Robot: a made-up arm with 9 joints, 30 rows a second.
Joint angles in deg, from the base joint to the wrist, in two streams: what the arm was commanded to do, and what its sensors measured. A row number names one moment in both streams.
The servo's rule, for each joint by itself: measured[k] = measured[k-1] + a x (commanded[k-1-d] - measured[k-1]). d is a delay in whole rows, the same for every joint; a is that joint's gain. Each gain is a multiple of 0.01, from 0.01 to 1. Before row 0 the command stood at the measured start. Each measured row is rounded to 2 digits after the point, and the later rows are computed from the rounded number. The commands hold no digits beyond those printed.
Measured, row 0:
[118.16 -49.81 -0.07 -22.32 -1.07 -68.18 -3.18 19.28 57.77]
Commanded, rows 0 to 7:
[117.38 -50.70 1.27 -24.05 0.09 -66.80 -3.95 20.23 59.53]
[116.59 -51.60 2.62 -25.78 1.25 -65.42 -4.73 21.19 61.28]
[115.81 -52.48 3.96 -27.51 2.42 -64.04 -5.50 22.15 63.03]
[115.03 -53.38 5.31 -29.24 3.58 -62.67 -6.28 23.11 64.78]
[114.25 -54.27 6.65 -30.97 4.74 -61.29 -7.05 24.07 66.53]
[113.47 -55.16 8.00 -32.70 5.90 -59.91 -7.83 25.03 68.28]
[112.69 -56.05 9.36 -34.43 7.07 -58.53 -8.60 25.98 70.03]
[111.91 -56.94 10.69 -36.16 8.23 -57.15 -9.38 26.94 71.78]
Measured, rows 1 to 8:
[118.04 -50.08 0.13 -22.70 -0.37 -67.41 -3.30 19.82 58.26]
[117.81 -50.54 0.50 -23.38 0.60 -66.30 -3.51 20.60 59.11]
[117.49 -51.12 1.02 -24.29 1.69 -65.03 -3.81 21.48 60.21]
[117.10 -51.80 1.66 -25.38 2.82 -63.71 -4.18 22.41 61.49]
[116.64 -52.54 2.41 -26.61 3.97 -62.35 -4.61 23.36 62.90]
[116.13 -53.33 3.25 -27.95 5.13 -60.98 -5.09 24.31 64.41]
[115.58 -54.15 4.17 -29.38 6.29 -59.61 -5.62 25.26 65.98]
[114.99 -54.99 5.15 -30.87 7.45 -58.23 -6.18 26.22 67.60]
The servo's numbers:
d 0
a 0.16 0.30 0.15 0.22 0.60 0.56 0.15 0.57 0.28

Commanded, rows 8 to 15:
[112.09 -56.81 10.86 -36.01 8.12 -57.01 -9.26 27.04 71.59]
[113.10 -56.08 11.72 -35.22 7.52 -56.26 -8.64 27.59 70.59]
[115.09 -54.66 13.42 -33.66 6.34 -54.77 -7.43 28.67 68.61]
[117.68 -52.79 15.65 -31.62 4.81 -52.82 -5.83 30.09 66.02]
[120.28 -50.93 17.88 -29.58 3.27 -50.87 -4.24 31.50 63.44]
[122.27 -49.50 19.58 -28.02 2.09 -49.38 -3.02 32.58 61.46]
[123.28 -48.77 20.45 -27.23 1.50 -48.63 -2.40 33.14 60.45]
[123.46 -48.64 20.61 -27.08 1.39 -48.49 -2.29 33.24 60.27]
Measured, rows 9 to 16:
[114.53 -55.54 6.01 -32.00 7.85 -57.55 -6.64 26.69 68.72]
[114.30 -55.70 6.87 -32.71 7.65 -56.83 -6.94 27.20 69.24]
[114.43 -55.39 7.85 -32.92 6.86 -55.68 -7.01 28.04 69.06]
[114.95 -54.61 9.02 -32.63 5.63 -54.08 -6.83 29.21 68.21]
[115.80 -53.51 10.35 -31.96 4.21 -52.28 -6.44 30.52 66.87]
[116.84 -52.31 11.73 -31.09 2.94 -50.66 -5.93 31.69 65.36]
[117.87 -51.25 13.04 -30.24 2.08 -49.52 -5.40 32.52 63.99]
[118.76 -50.47 14.18 -29.54 1.67 -48.94 -4.93 32.93 62.95]

